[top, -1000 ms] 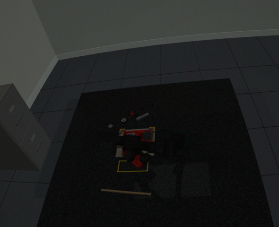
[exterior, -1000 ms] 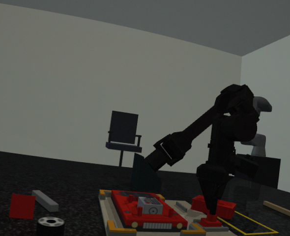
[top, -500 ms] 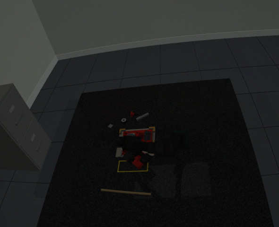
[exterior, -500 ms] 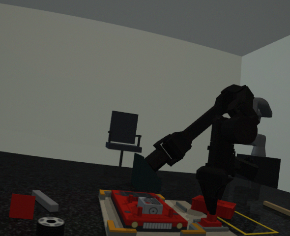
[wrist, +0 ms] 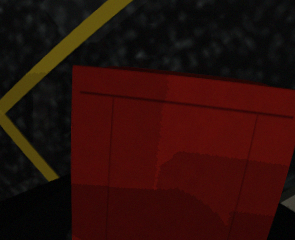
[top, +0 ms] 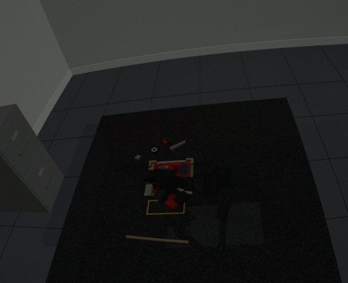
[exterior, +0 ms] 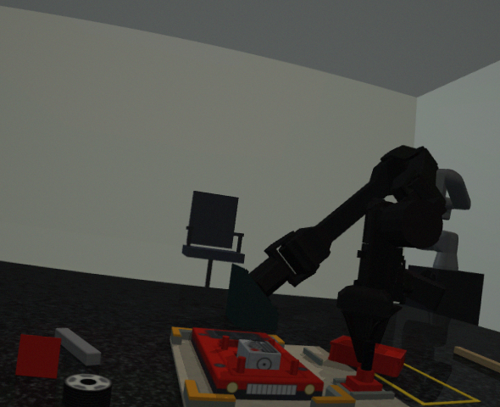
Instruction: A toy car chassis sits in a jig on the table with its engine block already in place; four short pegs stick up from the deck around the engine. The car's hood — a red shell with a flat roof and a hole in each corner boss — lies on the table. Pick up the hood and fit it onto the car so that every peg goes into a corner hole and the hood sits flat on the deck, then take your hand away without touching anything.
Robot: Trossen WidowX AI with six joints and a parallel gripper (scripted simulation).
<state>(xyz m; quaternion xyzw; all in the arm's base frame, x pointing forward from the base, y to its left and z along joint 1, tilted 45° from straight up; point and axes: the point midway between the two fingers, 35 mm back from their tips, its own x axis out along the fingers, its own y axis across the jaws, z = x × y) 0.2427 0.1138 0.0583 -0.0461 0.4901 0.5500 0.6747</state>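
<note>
My gripper tip is now 170 mm to the left of the grey engine block, 90 mm short of it and 10 mm below it. The rest, counted from my gripper tip: orange-cornered jig: 160 mm to the right, 60 mm ahead; red hood: 10 mm above; wooden stick: 220 mm to the left, 50 mm ahead, 10 mm below.
</note>
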